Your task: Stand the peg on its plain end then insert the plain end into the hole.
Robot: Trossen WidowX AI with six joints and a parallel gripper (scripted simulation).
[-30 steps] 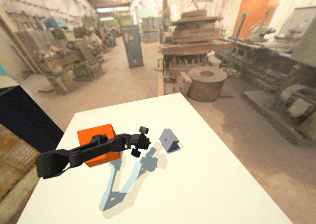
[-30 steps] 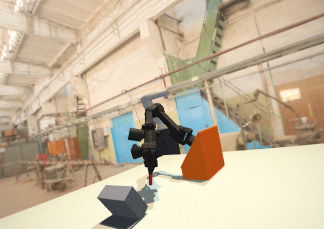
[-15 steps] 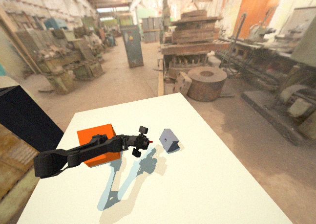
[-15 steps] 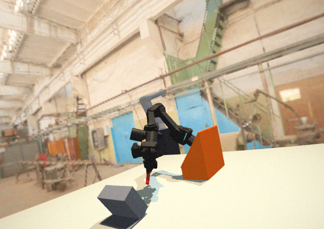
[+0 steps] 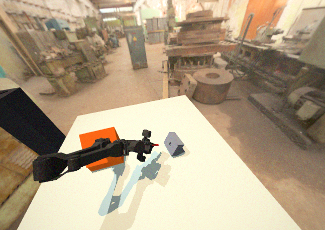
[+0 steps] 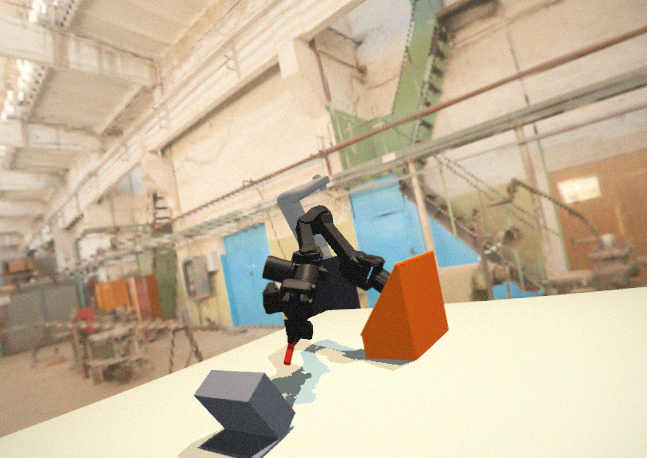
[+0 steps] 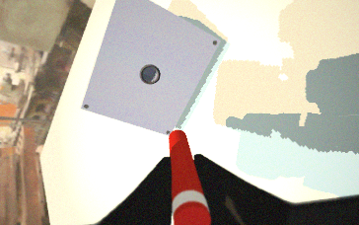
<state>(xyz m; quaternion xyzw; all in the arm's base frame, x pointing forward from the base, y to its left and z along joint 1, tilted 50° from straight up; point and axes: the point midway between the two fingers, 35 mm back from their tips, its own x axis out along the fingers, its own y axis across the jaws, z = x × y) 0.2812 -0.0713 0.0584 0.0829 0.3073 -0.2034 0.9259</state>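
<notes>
Right now the sloped panel is 14 cm ahead of my gripper tip, 6 cm below it and 1 cm to the left of it. The rest, counted from my gripper tip: red peg (1 cm behind, 1 cm above).
</notes>
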